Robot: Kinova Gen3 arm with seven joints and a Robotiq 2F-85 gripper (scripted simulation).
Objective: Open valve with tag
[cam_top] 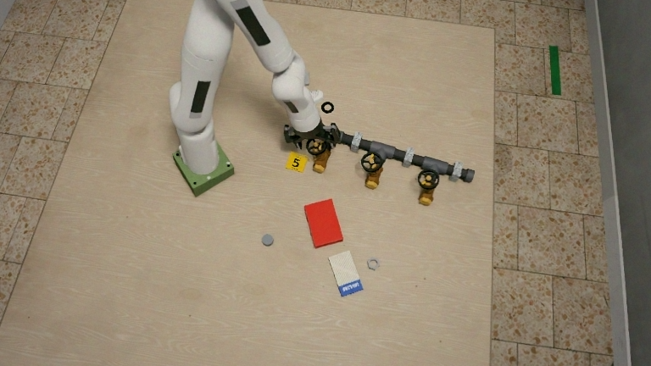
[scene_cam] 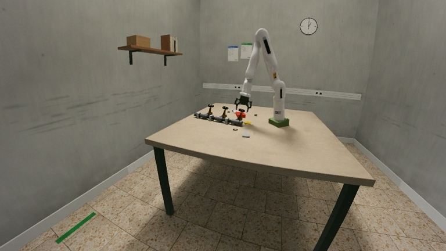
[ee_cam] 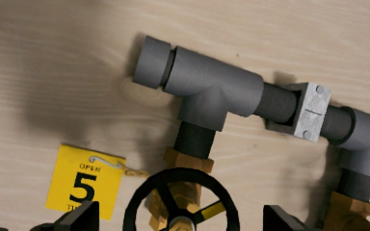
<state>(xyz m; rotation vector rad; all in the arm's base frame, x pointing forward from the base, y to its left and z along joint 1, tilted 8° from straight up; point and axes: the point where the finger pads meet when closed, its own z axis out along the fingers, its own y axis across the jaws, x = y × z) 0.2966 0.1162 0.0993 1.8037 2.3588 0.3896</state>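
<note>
My gripper is now 60 mm past the yellow tag, 10 mm to the left of it and 110 mm above it. Also, from my hand: blue card 190 mm ahead, 290 mm to the right, 100 mm below; then red block 80 mm ahead, 180 mm to the right, 100 mm below; then grey disc 50 mm behind, 270 mm to the right, 100 mm below.
</note>
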